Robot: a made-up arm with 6 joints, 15 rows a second.
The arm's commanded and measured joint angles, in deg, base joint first. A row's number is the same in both.
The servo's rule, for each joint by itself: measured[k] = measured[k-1] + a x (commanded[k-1-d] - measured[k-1]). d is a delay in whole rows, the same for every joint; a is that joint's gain. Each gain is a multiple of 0.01, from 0.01 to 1. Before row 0 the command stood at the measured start. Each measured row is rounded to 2 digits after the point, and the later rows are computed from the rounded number. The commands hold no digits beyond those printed.
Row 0, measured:
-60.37, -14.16, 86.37, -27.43, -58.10, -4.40
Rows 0 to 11, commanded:
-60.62, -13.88, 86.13, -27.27, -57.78, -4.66
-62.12, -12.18, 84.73, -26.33, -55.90, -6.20
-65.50, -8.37, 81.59, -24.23, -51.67, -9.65
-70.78, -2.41, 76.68, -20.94, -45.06, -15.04
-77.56, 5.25, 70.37, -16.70, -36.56, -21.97
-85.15, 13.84, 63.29, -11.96, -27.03, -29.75
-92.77, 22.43, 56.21, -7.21, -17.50, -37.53
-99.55, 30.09, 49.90, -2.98, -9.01, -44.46
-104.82, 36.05, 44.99, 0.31, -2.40, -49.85
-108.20, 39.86, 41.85, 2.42, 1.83, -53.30
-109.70, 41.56, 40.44, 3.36, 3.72, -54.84
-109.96, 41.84, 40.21, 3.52, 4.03, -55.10
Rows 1 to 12, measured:
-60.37, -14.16, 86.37, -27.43, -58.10, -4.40
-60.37, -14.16, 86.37, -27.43, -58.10, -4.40
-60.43, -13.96, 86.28, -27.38, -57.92, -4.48
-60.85, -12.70, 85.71, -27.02, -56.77, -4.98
-62.01, -9.63, 84.19, -26.07, -53.86, -6.33
-64.20, -4.50, 81.41, -24.33, -48.84, -8.86
-67.54, 2.42, 77.33, -21.74, -41.84, -12.66
-71.94, 10.53, 72.14, -18.41, -33.40, -17.62
-77.15, 18.98, 66.25, -14.60, -24.34, -23.39
-82.75, 26.87, 60.20, -10.65, -15.60, -29.50
-88.27, 33.39, 54.57, -6.92, -8.08, -35.40
-93.25, 37.98, 49.86, -3.74, -2.43, -40.59
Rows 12 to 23, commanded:
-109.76, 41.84, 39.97, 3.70, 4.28, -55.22
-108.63, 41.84, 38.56, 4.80, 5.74, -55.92
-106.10, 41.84, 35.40, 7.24, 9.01, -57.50
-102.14, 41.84, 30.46, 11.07, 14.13, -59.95
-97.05, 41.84, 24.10, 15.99, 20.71, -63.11
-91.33, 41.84, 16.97, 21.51, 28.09, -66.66
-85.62, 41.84, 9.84, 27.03, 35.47, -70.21
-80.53, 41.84, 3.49, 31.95, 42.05, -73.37
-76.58, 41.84, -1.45, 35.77, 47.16, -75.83
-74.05, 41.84, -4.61, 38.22, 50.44, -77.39
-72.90, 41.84, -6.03, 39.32, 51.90, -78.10
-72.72, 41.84, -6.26, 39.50, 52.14, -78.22
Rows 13 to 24, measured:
-97.36, 40.52, 46.37, -1.33, 1.08, -44.72
-100.51, 41.46, 44.09, 0.32, 2.76, -47.73
-102.82, 41.73, 42.57, 1.47, 3.63, -49.90
-104.27, 41.81, 41.09, 2.60, 4.83, -51.65
-104.73, 41.83, 38.98, 4.18, 7.21, -53.35
-104.08, 41.84, 35.83, 6.52, 11.15, -55.26
-102.32, 41.84, 31.49, 9.74, 16.60, -57.54
-99.57, 41.84, 26.12, 13.74, 23.15, -60.18
-96.08, 41.84, 20.10, 18.26, 30.17, -63.09
-92.19, 41.84, 13.95, 22.91, 36.94, -66.07
-88.29, 41.84, 8.25, 27.28, 42.77, -68.90
-84.73, 41.84, 3.49, 31.00, 47.14, -71.36

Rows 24 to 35, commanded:
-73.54, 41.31, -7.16, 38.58, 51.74, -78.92
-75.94, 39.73, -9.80, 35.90, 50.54, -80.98
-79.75, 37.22, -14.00, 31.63, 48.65, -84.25
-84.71, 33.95, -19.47, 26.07, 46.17, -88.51
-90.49, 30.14, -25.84, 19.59, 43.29, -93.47
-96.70, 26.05, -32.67, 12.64, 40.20, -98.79
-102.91, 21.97, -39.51, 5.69, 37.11, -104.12
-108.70, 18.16, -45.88, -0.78, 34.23, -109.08
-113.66, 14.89, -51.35, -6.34, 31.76, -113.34
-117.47, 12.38, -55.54, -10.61, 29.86, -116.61
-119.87, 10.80, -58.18, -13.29, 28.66, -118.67
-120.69, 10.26, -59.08, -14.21, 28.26, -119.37
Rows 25 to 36, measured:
-81.77, 41.84, -0.03, 33.83, 49.85, -73.31
-79.51, 41.84, -2.34, 35.76, 51.16, -74.73
-78.02, 41.46, -4.12, 36.72, 51.49, -75.95
-77.50, 40.23, -6.22, 36.44, 50.95, -77.41
-78.06, 38.09, -9.10, 34.80, 49.64, -79.39
-79.72, 35.15, -12.94, 31.83, 47.66, -82.03
-82.41, 31.59, -17.71, 27.67, 45.17, -85.35
-85.98, 27.66, -23.25, 22.56, 42.34, -89.25
-90.21, 23.62, -29.27, 16.82, 39.36, -93.56
-94.83, 19.74, -35.42, 10.84, 36.44, -98.06
-99.54, 16.30, -41.31, 5.00, 33.77, -102.49
-104.02, 13.52, -46.58, -0.31, 31.54, -106.58

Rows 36 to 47, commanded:
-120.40, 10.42, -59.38, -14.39, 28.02, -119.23
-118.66, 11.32, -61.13, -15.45, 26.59, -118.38
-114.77, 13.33, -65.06, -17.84, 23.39, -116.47
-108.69, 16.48, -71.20, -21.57, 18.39, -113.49
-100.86, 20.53, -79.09, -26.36, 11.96, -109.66
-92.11, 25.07, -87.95, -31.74, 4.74, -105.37
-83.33, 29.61, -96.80, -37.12, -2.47, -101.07
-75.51, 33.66, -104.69, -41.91, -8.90, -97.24
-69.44, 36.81, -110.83, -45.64, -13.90, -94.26
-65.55, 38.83, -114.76, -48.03, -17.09, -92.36
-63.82, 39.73, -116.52, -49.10, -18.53, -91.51
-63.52, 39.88, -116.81, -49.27, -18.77, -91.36
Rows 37 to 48, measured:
-107.98, 11.59, -50.87, -4.72, 29.90, -110.09
-111.16, 10.65, -53.91, -7.95, 28.97, -112.78
-113.47, 10.49, -55.93, -10.14, 28.43, -114.65
-114.77, 11.08, -57.85, -11.95, 27.38, -115.73
-114.77, 12.68, -60.52, -13.95, 25.11, -115.94
-113.25, 15.38, -64.47, -16.54, 21.28, -115.23
-110.15, 19.04, -69.88, -19.88, 15.97, -113.61
-105.64, 23.32, -76.57, -23.91, 9.57, -111.22
-100.06, 27.79, -84.06, -28.40, 2.71, -108.28
-93.92, 31.96, -91.69, -32.99, -3.91, -105.08
-87.80, 35.40, -98.77, -37.29, -9.60, -101.94
-82.24, 37.84, -104.69, -40.94, -13.87, -99.16

